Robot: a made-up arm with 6 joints.
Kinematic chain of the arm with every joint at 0, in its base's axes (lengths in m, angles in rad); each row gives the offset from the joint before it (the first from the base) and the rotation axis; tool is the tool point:
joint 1: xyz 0 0 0.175 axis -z
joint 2: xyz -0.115 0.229 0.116 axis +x
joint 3: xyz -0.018 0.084 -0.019 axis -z
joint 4: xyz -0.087 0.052 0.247 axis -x
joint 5: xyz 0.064 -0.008 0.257 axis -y
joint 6: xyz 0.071 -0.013 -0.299 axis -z
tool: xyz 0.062 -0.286 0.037
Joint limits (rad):
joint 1: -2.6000..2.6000
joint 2: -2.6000..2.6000
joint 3: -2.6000..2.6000
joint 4: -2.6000..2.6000
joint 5: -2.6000..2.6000
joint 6: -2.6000..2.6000
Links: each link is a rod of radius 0.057 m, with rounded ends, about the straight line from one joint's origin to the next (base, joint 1, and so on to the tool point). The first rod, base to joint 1, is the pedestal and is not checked.
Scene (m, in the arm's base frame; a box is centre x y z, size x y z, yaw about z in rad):
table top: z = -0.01
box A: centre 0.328 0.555 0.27 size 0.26 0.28 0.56 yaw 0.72
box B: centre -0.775 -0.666 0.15 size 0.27 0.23 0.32 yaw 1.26
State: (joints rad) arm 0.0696 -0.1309 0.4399 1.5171 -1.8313 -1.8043
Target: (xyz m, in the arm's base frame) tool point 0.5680 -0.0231 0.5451
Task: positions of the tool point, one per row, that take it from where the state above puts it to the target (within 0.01 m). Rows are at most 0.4 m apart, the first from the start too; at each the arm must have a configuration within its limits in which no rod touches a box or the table.
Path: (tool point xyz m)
1: -0.4501 0.3868 0.3990
2: -0.4404 0.2303 0.3996
3: -0.3881 0.1157 0.3836
4: -0.4203 0.3405 0.4305
5: -0.2748 0.5744 0.5254
6: 0.0180 0.6731 0.6535
7: 0.3280 0.5550 0.7882
8: 0.4976 0.3868 0.7141
9: 0.5779 0.1801 0.6314
10: 0.5680 -0.0231 0.5451

